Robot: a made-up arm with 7 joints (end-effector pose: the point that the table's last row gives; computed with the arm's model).
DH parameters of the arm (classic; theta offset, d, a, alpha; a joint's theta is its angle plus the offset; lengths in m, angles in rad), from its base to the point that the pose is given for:
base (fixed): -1.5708 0.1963 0 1.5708
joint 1: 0 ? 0.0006 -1.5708
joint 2: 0.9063 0 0.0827 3.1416
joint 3: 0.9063 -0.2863 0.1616 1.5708
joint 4: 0.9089 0 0.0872 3.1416
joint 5: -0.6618 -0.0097 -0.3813 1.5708
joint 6: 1.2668 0 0.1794 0
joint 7: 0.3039 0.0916 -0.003 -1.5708
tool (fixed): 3.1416 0.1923 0 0
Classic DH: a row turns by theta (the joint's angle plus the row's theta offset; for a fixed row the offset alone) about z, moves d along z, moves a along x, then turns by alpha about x.
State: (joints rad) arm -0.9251 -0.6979 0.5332 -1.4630 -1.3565 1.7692 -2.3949
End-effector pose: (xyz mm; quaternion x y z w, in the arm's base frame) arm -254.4 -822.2 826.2 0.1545 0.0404 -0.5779 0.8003
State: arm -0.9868 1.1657 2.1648 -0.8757 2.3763 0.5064 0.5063
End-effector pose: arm -429.2 87.4 -70.5 -0.8163 0.5381 -0.1670 0.1275
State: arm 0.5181 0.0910 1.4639 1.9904 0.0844 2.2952 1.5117
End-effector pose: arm -576.6 20.7 439.8 0.0488 0.7558 0.5402 0.3668
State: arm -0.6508 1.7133 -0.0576 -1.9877 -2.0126 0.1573 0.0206
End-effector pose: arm 22.2 -576.5 900.0 0.1435 -0.1844 0.7523 0.6160
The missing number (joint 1, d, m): 0.1673
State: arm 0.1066 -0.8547 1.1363 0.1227 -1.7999 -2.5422 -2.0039
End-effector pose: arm -783.7 -189.6 413.8 0.6152 -0.2047 0.0412 0.7602
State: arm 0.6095 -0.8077 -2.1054 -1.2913 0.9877 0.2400 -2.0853
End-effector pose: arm -198.5 -338.1 482.0 0.1537 0.3505 -0.8750 0.2964
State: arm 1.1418 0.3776 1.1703 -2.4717 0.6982 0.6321 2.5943
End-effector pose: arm -399.7 83.8 321.9 -0.2364 0.5229 0.7597 0.3059
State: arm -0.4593 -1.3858 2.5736 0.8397 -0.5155 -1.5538 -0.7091
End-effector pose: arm 11.4 -131.0 476.2 0.8817 -0.0527 0.0683 0.4638
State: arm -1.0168 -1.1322 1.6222 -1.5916 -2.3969 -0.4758 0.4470
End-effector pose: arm -258.7 -391.0 927.9 0.1379 0.1019 -0.9779 0.1194
